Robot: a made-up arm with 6 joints.
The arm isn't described. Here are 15 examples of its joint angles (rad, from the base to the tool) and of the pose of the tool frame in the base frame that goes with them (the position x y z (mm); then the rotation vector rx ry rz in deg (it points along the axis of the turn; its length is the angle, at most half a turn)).
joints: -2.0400 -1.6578 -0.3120 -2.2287 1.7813 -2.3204
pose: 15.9 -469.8 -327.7 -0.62 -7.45 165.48
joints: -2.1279 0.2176 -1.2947 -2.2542 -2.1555 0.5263
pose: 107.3 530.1 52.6 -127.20 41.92 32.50
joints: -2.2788 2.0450 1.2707 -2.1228 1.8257 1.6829
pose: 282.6 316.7 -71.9 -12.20 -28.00 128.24
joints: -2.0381 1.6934 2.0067 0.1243 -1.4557 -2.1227
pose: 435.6 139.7 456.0 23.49 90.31 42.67
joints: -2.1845 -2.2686 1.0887 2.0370 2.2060 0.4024
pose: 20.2 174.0 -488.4 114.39 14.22 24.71
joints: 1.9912 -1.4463 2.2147 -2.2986 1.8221 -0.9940
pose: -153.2 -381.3 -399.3 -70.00 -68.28 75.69
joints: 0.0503 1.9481 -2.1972 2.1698 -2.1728 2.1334
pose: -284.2 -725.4 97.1 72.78 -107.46 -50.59
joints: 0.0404 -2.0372 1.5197 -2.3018 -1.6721 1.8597
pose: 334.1 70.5 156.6 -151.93 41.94 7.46
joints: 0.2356 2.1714 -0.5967 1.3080 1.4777 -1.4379
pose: -73.5 -728.9 292.0 -80.66 -16.55 93.34
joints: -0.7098 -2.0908 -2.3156 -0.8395 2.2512 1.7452
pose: 732.9 -349.4 704.7 -107.14 68.01 -23.21
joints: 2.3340 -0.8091 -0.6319 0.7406 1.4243 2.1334
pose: -82.0 449.2 320.5 114.22 13.45 67.57
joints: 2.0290 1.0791 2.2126 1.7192 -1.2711 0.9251
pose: 127.0 -426.4 -243.2 93.50 -134.88 17.59
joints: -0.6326 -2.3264 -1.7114 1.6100 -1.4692 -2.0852
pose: 897.8 -4.1 594.3 21.56 51.50 -68.31
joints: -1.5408 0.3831 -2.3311 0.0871 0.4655 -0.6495
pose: -90.7 45.4 -211.0 141.27 23.29 100.44
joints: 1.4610 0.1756 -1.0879 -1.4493 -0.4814 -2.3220
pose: -501.2 61.1 40.2 -112.77 60.48 33.66
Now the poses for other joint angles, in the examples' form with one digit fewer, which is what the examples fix.
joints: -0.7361 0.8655 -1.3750 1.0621 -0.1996 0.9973
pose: 209 -269 -128 -32.5 107.5 9.9
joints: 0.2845 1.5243 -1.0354 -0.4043 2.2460 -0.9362
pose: 613 -456 259 39.4 58.6 -163.5
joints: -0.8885 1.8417 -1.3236 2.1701 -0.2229 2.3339
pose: 202 -578 314 133.7 -63.9 75.4
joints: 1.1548 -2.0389 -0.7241 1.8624 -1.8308 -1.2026
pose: -346 315 845 39.3 -5.2 -69.4
